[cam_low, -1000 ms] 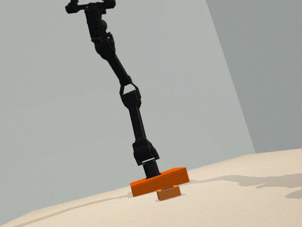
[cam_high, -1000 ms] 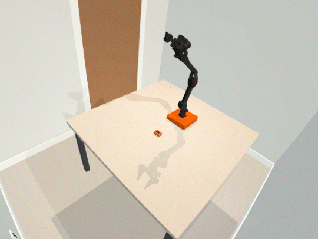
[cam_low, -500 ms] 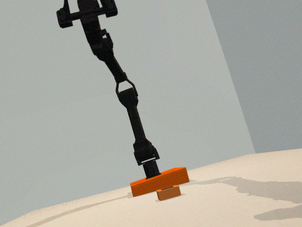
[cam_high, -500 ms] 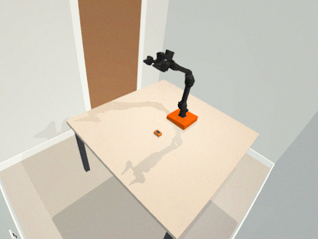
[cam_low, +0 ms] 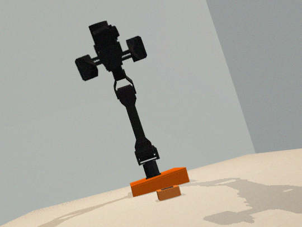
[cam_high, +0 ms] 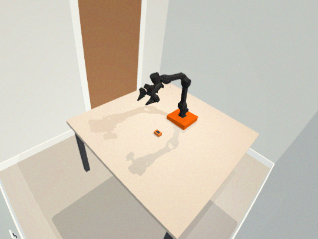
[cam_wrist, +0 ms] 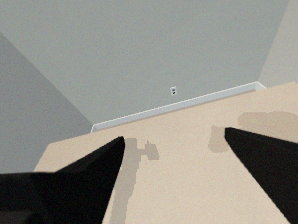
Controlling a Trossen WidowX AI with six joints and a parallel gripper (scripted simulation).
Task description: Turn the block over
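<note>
The block lies 340 mm below my gripper tip, 160 mm behind it and 60 mm to the left of it.
</note>
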